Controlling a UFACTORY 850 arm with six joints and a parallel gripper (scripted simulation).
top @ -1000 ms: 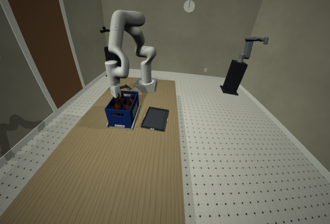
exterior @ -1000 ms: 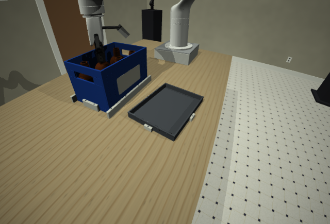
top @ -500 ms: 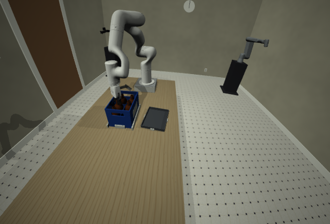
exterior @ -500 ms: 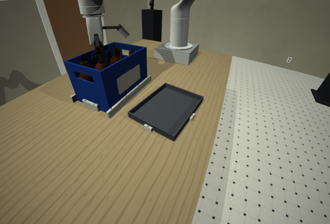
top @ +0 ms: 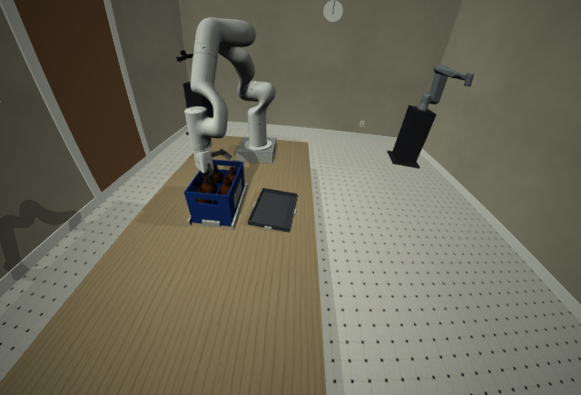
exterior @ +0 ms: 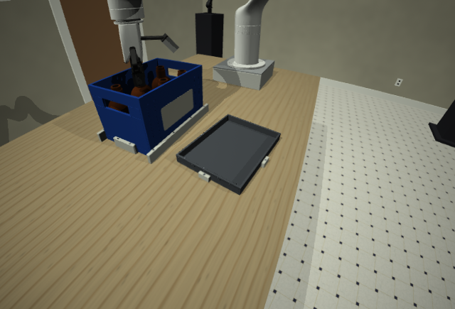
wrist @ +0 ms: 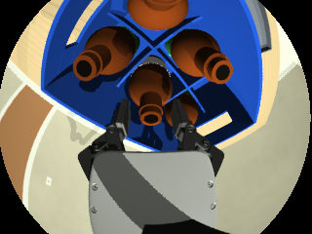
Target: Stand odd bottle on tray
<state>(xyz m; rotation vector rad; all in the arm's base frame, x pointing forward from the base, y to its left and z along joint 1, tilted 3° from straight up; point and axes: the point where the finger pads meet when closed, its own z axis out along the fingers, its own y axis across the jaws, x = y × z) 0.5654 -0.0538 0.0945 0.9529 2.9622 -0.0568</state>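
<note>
Now: the bottle 20 mm behind my hand, 90 mm to the left of it and 70 mm below it. Also, from my hand: dark grey tray (40 mm behind, 310 mm to the left, 150 mm below); blue crate (10 mm behind, 50 mm to the left, 70 mm below).
</note>
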